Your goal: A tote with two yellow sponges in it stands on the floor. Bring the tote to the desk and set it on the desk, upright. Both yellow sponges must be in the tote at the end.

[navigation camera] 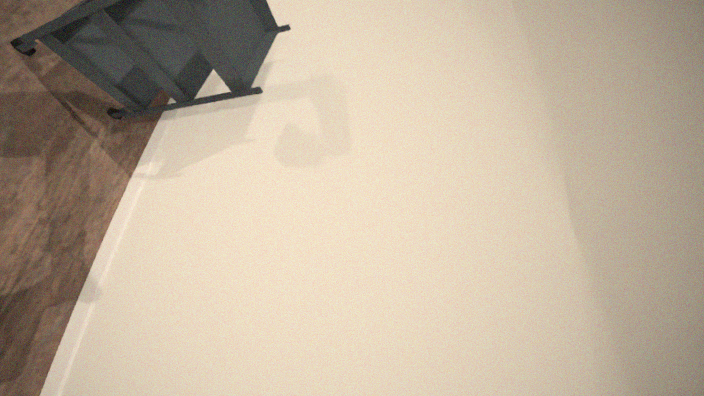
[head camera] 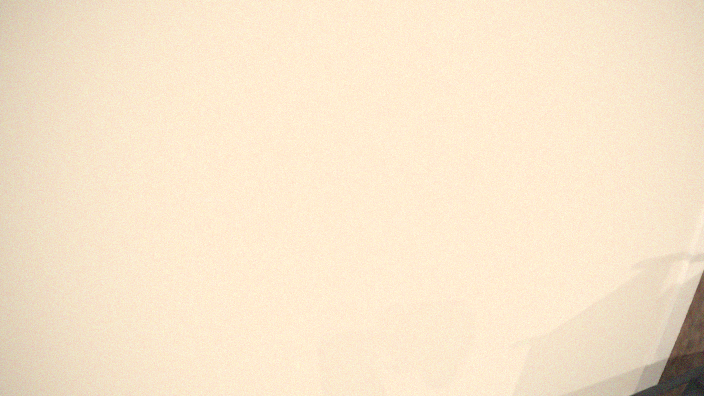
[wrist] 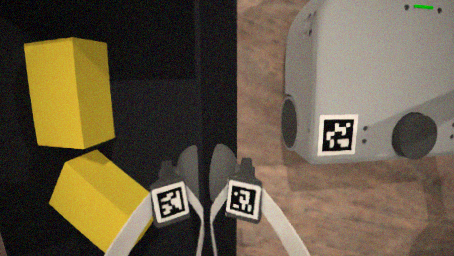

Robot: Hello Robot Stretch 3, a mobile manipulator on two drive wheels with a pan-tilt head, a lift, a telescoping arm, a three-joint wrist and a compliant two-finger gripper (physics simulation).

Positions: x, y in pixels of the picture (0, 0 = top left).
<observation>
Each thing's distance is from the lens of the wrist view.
gripper (wrist: 207, 163): 0.19 m
black tote (wrist: 173, 78): 0.24 m
</observation>
